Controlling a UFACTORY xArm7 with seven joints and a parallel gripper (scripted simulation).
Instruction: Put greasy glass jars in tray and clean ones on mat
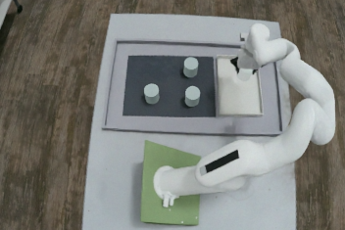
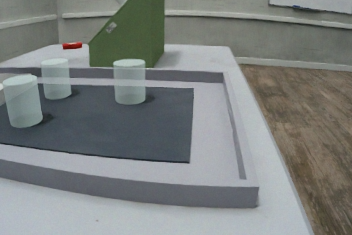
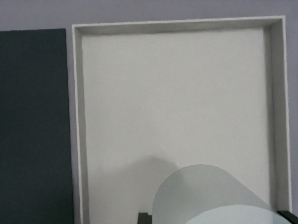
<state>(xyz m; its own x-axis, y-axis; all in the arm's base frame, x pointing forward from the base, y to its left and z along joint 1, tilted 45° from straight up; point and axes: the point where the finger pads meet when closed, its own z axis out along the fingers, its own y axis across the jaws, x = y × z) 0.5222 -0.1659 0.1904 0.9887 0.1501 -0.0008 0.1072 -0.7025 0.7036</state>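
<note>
The cream tray lies 15 cm below my hand. Also, from my hand: dark drying mat (32 cm to the left, 16 cm below, 4 cm behind); small red object (73 cm behind, 16 cm to the right, 15 cm below).
</note>
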